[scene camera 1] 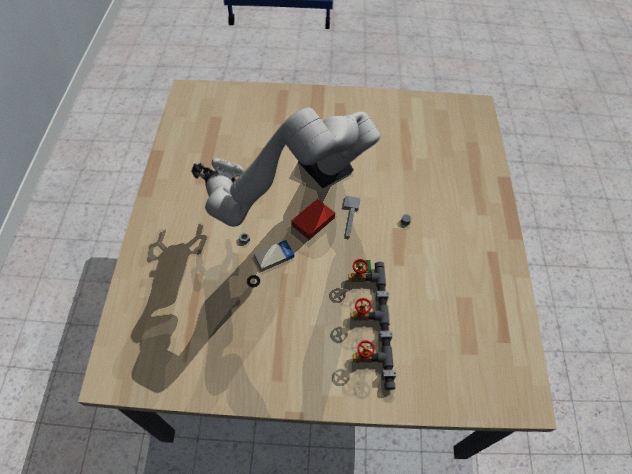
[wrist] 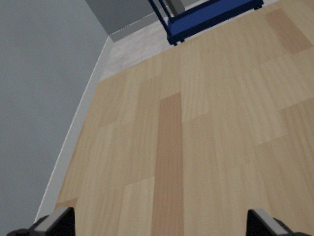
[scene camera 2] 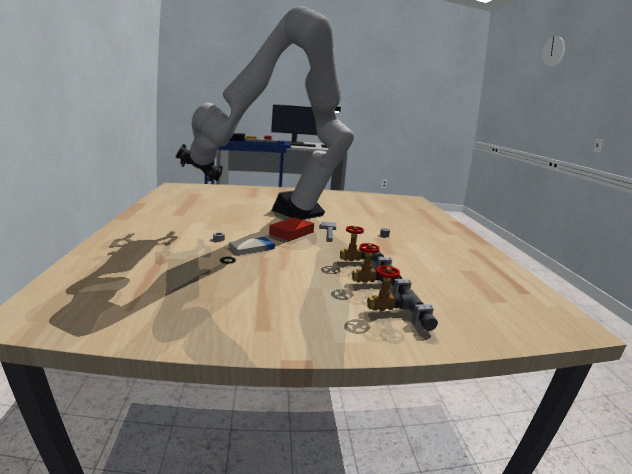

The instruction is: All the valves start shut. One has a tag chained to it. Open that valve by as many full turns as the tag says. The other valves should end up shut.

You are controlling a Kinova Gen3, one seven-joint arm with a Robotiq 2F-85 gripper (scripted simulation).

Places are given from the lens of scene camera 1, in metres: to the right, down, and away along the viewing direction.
red block [scene camera 1: 316, 216]: 0.00, -0.07, 1.62
